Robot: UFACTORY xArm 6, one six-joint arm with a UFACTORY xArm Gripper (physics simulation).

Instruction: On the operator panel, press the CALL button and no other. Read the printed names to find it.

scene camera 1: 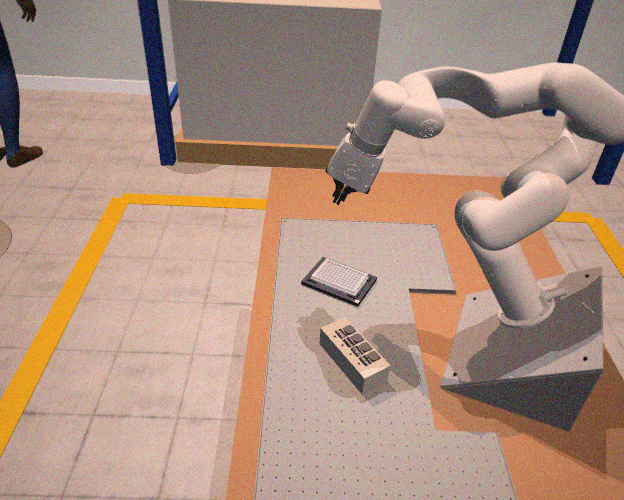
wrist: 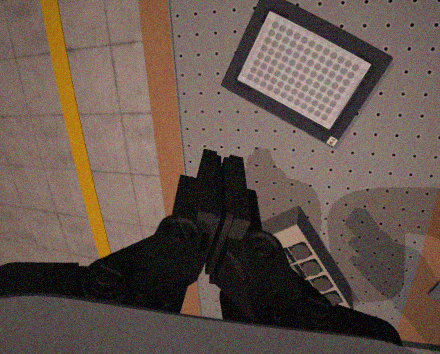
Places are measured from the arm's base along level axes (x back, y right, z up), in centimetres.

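Pixels of known places: gripper, between the fingertips: [scene camera 1: 337, 200] [wrist: 214, 181]; arm's base, origin of its link: [scene camera 1: 526, 310].
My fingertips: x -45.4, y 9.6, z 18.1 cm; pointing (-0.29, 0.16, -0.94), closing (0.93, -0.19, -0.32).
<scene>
Ahead of a thing's pixels: the offset from my fingertips to its top centre. Level surfaces: height alone.
The operator panel @(dx +7.3, dy -23.4, dz -21.7 cm) [scene camera 1: 347, 359] [wrist: 325, 247] is a beige box with dark sides and a row of several dark buttons on its top. It stands on the perforated grey plate @(dz -27.2 cm) [scene camera 1: 312, 447] [wrist: 210, 75]. The printed names are too small to read in the scene view, so I cannot tell which button is CALL. In the wrist view the fingers hide part of the panel, and no names can be read there. My gripper [scene camera 1: 338, 202] [wrist: 214, 181] is shut and empty, high above the plate and apart from the panel.
A dark tray with a white well plate @(dx +2.1, dy +3.3, dz -24.6 cm) [scene camera 1: 341, 276] [wrist: 305, 70] lies near the panel on the grey plate. The arm's grey base block [scene camera 1: 520, 398] stands to the right. A large grey box [scene camera 1: 276, 72] and blue posts [scene camera 1: 157, 83] stand behind. A person's legs [scene camera 1: 9, 104] show at the left.
</scene>
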